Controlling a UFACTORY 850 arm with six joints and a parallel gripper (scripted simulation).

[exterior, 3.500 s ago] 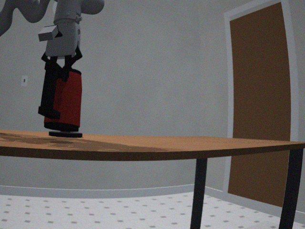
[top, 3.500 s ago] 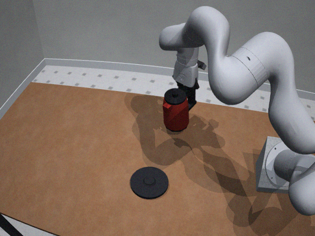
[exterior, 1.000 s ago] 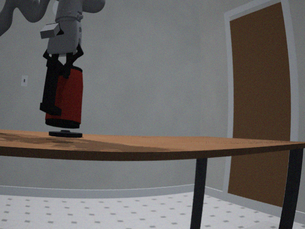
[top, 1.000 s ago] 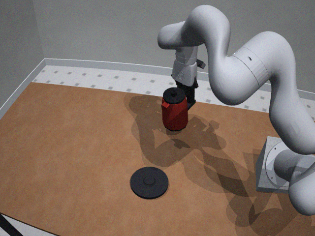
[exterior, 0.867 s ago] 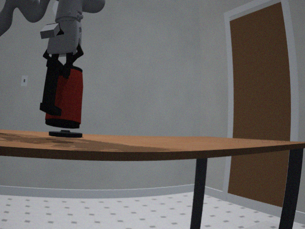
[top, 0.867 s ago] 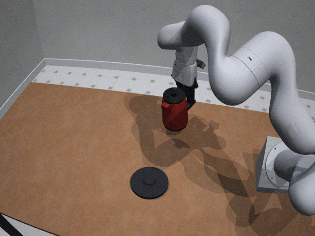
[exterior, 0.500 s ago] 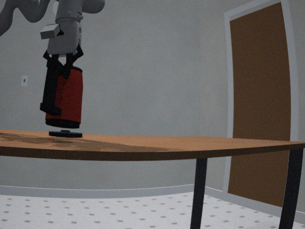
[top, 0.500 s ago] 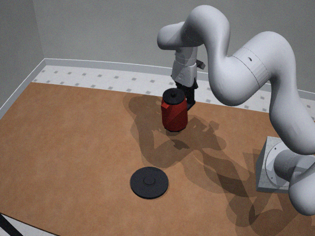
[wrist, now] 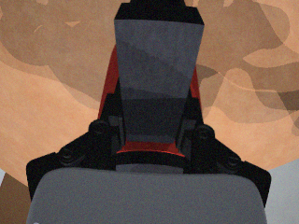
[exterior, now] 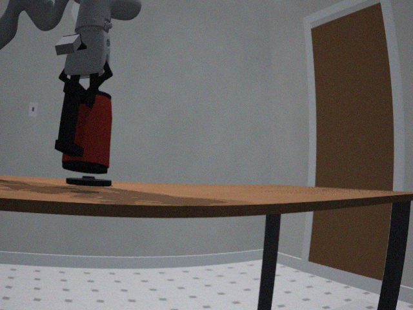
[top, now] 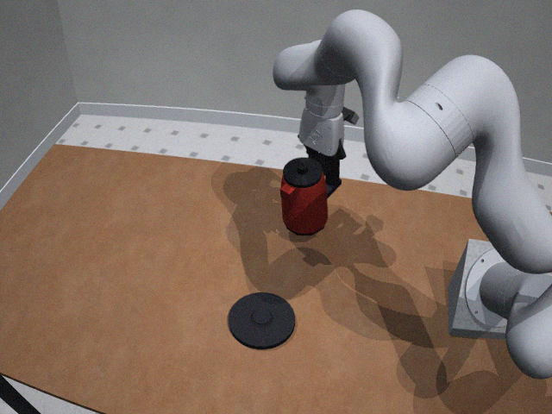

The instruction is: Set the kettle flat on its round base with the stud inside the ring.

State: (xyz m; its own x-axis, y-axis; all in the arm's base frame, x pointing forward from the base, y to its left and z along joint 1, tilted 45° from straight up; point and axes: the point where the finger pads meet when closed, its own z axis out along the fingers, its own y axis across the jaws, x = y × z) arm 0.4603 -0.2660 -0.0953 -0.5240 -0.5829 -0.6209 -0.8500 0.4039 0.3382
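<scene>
Right now my hand is 10 mm short of the red kettle, 20 mm to the right of it and 60 mm above it. From my hand the other things lie so: black round base 90 mm ahead, 340 mm to the left, 190 mm below.
</scene>
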